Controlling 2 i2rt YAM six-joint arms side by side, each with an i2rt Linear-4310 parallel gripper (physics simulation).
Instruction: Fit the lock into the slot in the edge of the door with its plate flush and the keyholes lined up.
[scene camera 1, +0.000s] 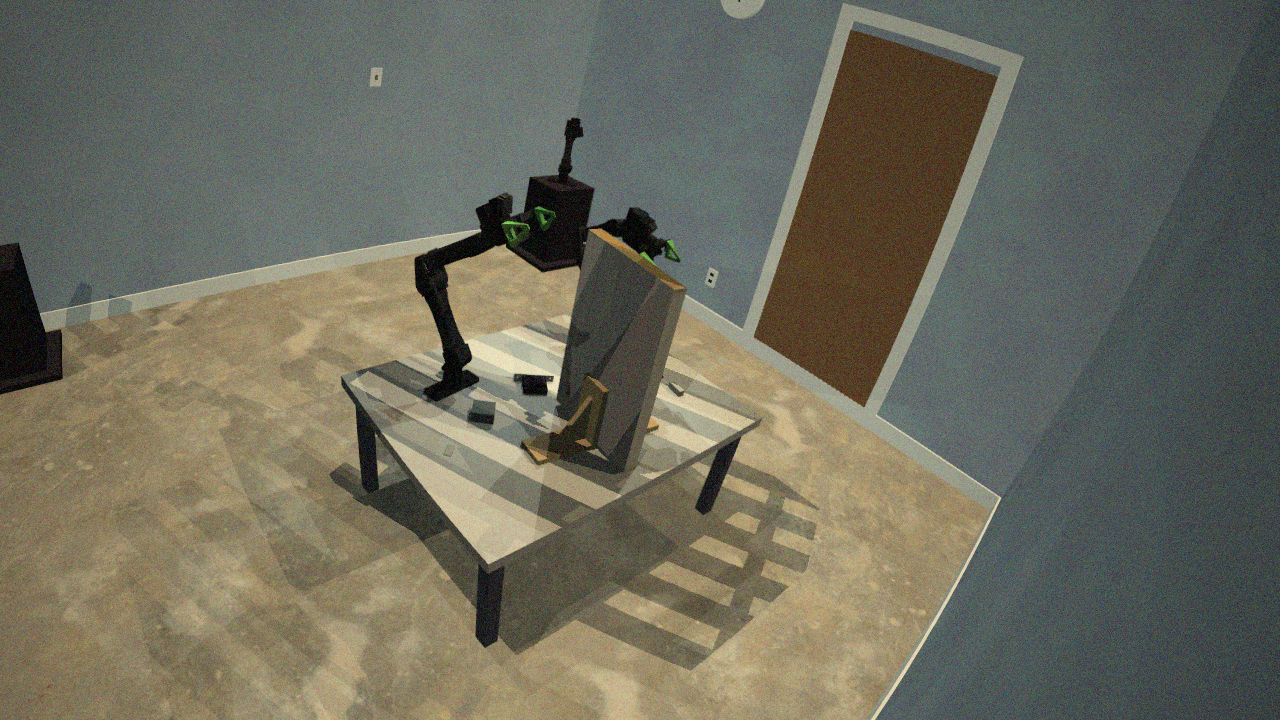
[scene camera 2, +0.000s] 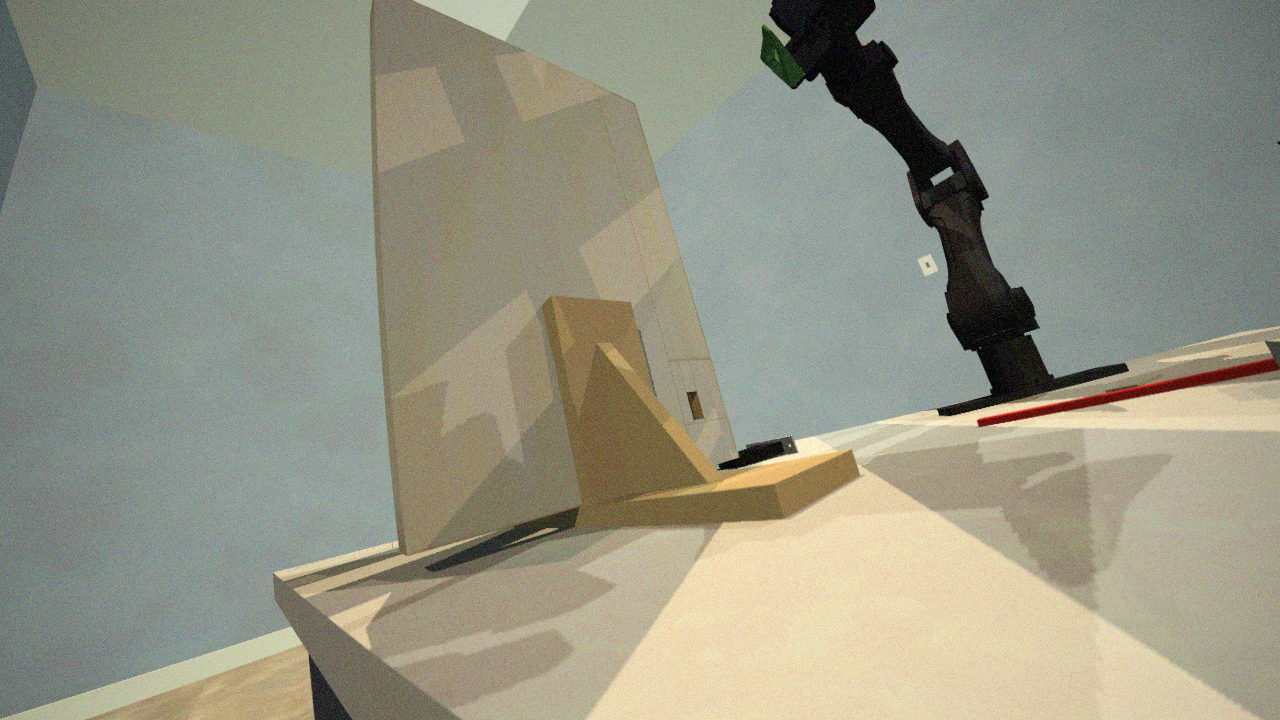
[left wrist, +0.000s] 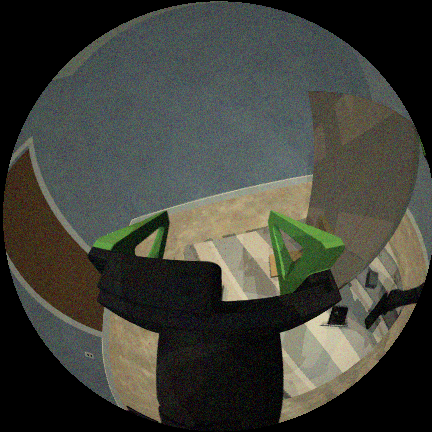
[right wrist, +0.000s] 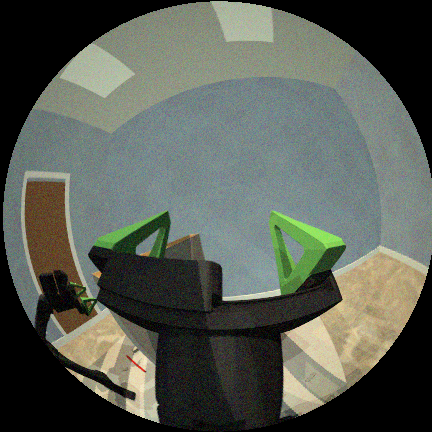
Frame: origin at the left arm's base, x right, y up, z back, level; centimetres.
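Seen in the pictures: left gripper, fingertip midpoint: (scene camera 1: 669, 266) (left wrist: 218, 215) (right wrist: 90, 293); right gripper, fingertip midpoint: (scene camera 1: 541, 220) (right wrist: 219, 216); left arm's base at its link origin: (scene camera 2: 1025, 395); right arm's base at its link origin: (scene camera 1: 451, 386).
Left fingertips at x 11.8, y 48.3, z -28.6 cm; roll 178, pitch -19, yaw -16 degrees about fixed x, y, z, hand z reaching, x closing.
Offsets run from my left fingertips to a thing's middle. "spot": to the spot under its first point.
The lock @(dx +25.8, dy -47.2, dz +26.9 cm) (scene camera 1: 534, 385) (scene camera 2: 760, 450) (left wrist: 338, 315), a black body with a thin plate, lies on the table beside the door. The grey door @(dx +34.6, dy -16.6, dz -1.8 cm) (scene camera 1: 613, 340) (scene camera 2: 483, 223) (left wrist: 360, 175) (right wrist: 185, 251) stands upright in wooden brackets. In scene camera 2 a small rectangular opening @(spot: dx +27.4, dy -38.6, dz +10.7 cm) (scene camera 2: 694, 404) shows low near its right side; which cutout it is, I cannot tell. My left gripper (scene camera 1: 659, 254) (left wrist: 218, 215) (right wrist: 90, 293) is open and empty, high near the door's top. My right gripper (scene camera 1: 529, 225) (right wrist: 219, 216) is open and empty, high above the table, left of the door in scene camera 1.
A wooden bracket (scene camera 1: 595, 411) (scene camera 2: 608, 402) (left wrist: 274, 265) juts out at the door's foot. A dark grey block @(dx +50.9, dy -46.5, dz +29.3 cm) (scene camera 1: 481, 411) (left wrist: 371, 279) lies near the lock. A red bar @(dx -6.9, dy -48.0, dz +1.2 cm) (scene camera 2: 1127, 394) (right wrist: 136, 364) lies on the table. A black pedestal (scene camera 1: 559, 214) stands behind the table.
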